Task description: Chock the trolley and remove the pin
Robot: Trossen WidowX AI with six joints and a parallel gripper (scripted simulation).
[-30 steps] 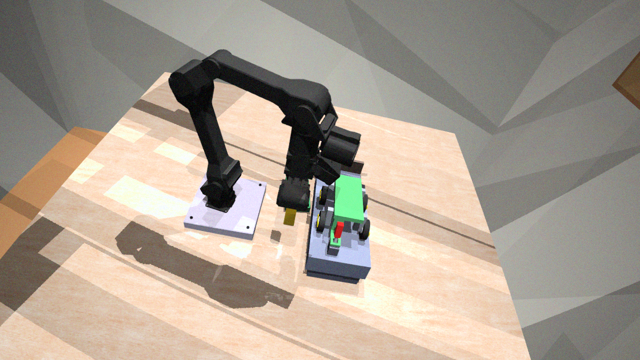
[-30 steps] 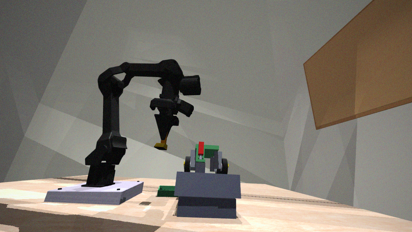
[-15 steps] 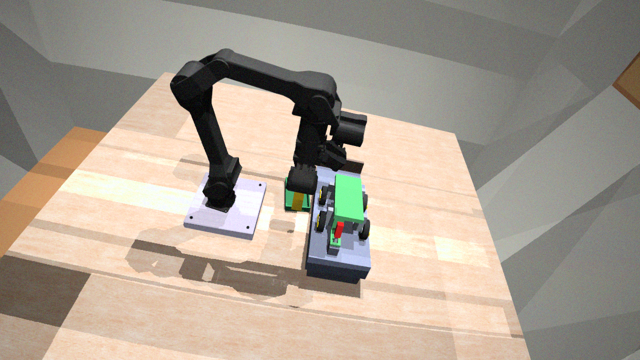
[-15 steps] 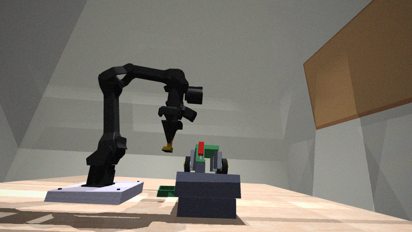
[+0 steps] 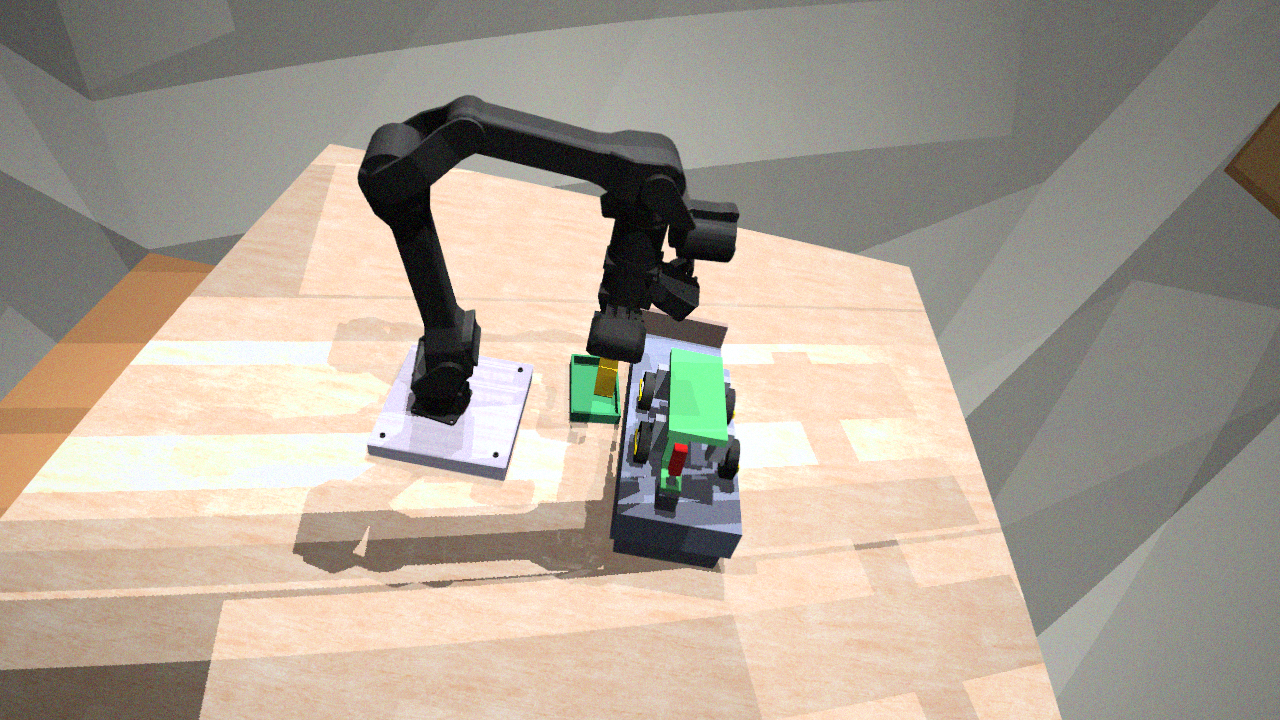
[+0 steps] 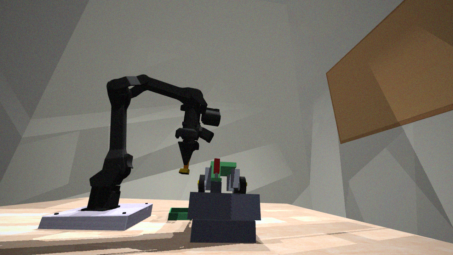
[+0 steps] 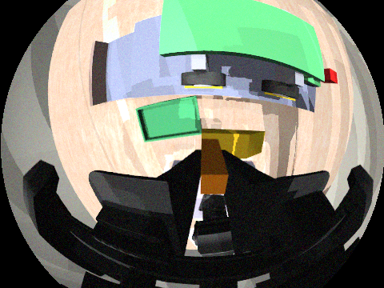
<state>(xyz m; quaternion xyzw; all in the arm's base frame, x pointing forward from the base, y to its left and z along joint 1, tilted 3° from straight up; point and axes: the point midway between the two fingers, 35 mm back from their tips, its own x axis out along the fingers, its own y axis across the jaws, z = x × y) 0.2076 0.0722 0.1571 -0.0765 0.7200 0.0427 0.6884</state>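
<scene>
Right now my gripper tip is 130 mm to the left of the red-headed stop pin, 120 mm short of it and 30 mm above it. The rest, counted from my gripper tip: grey ramp 120 mm below, 120 mm ahead, 20 mm to the right; then yellow chock 20 mm to the right, 10 mm below; then trolley 120 mm ahead, 50 mm below, 20 mm to the right.
</scene>
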